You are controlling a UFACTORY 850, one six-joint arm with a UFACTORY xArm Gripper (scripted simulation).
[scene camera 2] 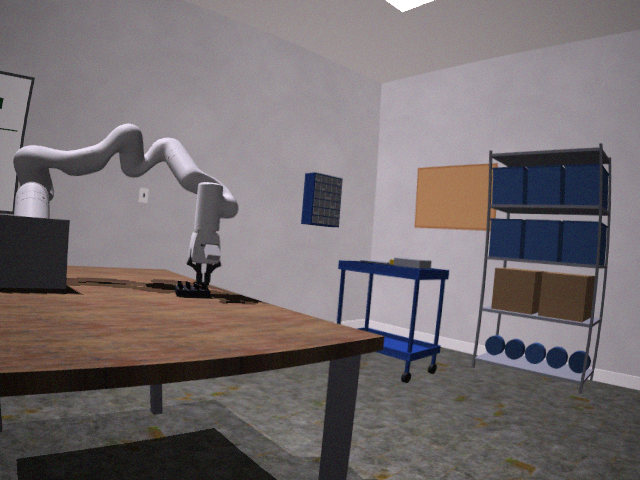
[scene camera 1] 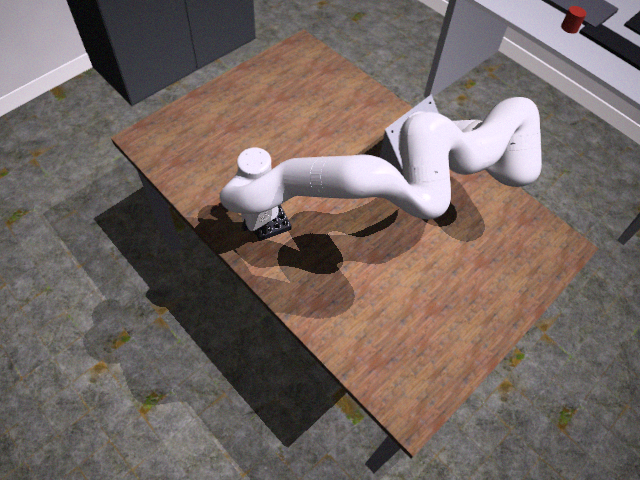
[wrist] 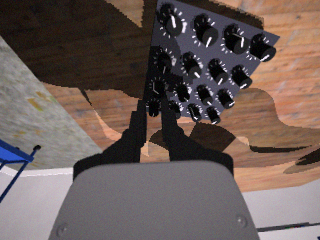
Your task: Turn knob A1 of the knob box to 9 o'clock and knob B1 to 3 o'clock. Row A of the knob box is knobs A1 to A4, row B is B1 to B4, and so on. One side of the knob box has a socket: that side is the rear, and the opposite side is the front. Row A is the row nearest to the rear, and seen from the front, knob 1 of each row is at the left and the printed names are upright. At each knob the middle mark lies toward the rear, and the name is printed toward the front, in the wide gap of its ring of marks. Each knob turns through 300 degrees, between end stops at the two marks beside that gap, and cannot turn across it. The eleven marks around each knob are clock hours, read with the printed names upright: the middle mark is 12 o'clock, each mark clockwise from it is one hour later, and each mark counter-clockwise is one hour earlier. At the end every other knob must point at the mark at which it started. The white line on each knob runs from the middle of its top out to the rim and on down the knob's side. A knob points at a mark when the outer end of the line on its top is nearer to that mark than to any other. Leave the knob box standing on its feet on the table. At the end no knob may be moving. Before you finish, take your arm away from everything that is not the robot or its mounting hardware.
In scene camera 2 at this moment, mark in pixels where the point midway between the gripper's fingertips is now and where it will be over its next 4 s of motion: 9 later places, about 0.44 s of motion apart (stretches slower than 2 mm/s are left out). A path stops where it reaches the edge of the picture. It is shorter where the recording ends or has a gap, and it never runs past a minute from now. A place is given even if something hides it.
My gripper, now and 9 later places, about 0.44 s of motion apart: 202, 284; 203, 280; 203, 274; 203, 273; 201, 271; 199, 270; 197, 268; 195, 267; 195, 267; 195, 270
